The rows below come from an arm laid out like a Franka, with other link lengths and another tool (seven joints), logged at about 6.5 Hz.
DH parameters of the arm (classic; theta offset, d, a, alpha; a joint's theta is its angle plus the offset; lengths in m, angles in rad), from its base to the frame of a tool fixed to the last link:
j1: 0 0.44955 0 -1.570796
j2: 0 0 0 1.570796
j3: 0 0.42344 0.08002 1.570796
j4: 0 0 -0.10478 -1.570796
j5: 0 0.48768 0 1.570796
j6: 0 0 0.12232 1.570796
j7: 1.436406 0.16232 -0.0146 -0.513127
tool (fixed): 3.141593 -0.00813 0 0
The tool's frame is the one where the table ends.
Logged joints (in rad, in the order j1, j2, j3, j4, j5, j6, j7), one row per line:
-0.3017 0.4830 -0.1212 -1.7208 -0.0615 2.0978 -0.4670
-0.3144 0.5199 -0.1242 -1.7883 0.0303 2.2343 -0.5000
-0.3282 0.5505 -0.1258 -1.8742 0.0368 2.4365 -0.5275
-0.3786 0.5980 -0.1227 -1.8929 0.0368 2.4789 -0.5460
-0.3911 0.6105 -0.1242 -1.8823 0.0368 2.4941 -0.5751
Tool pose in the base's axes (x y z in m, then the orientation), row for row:
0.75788 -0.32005 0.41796 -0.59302 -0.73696 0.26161 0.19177
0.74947 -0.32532 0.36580 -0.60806 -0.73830 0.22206 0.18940
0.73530 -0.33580 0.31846 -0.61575 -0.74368 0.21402 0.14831
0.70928 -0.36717 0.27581 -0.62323 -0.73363 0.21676 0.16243
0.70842 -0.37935 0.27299 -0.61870 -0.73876 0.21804 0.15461
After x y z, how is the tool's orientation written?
As a quaternion, x y z w.
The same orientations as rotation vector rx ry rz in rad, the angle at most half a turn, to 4 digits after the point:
-1.6651 -2.0692 0.7345
-1.7095 -2.0756 0.6243
-1.7707 -2.1386 0.6154
-1.7782 -2.0932 0.6185
-1.7729 -2.1170 0.6248

